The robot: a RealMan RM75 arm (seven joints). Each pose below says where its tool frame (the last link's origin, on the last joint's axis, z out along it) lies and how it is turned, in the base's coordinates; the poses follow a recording.
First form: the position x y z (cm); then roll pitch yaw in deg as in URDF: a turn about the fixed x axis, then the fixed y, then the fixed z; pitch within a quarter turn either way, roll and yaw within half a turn.
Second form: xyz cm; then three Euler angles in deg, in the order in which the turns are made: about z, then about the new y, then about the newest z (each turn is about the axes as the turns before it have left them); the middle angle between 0 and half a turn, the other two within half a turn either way. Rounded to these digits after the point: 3 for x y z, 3 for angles.
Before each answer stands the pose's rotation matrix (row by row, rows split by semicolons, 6 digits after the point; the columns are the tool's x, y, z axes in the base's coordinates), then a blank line. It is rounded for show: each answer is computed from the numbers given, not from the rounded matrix.
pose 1, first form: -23.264 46.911 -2.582 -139.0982 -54.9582 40.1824
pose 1, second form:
0.438666 0.897241 0.050310; 0.370470 -0.231562 0.899517; 0.818733 -0.375949 -0.433980

-23.264 46.911 -2.582 86.799 115.720 -155.336
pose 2, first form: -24.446 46.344 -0.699 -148.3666 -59.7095 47.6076
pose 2, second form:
0.340058 0.934146 0.108311; 0.372511 -0.239560 0.896575; 0.863479 -0.264541 -0.429444

-24.446 46.344 -0.699 83.112 115.432 -162.967
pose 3, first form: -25.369 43.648 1.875 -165.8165 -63.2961 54.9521
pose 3, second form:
0.258061 0.919418 0.296774; 0.367895 -0.377553 0.849769; 0.893341 -0.110111 -0.435681

-25.369 43.648 1.875 70.749 115.829 -172.973
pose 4, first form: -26.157 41.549 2.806 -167.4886 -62.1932 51.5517
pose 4, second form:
0.290068 0.883721 0.367283; 0.365342 -0.456973 0.810988; 0.884526 -0.101058 -0.455414

-26.157 41.549 2.806 65.635 117.092 -173.482
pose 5, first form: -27.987 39.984 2.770 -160.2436 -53.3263 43.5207
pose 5, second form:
0.433086 0.844673 0.314586; 0.411281 -0.495752 0.764904; 0.802050 -0.201886 -0.562101

-27.987 39.984 2.770 67.644 124.201 -165.871
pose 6, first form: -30.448 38.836 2.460 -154.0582 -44.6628 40.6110
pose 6, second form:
0.539947 0.818773 0.195110; 0.462971 -0.482494 0.743544; 0.702933 -0.311145 -0.639589

-30.448 38.836 2.460 75.297 129.761 -156.124
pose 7, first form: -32.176 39.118 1.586 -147.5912 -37.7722 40.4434
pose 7, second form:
0.601571 0.797500 0.045880; 0.512764 -0.429553 0.743342; 0.612524 -0.423648 -0.667336

-32.176 39.118 1.586 86.468 131.862 -145.331
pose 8, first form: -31.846 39.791 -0.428 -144.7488 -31.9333 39.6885
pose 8, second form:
0.653071 0.756431 -0.036193; 0.541968 -0.433464 0.719986; 0.528932 -0.489817 -0.693044

-31.846 39.791 -0.428 92.878 133.872 -137.199
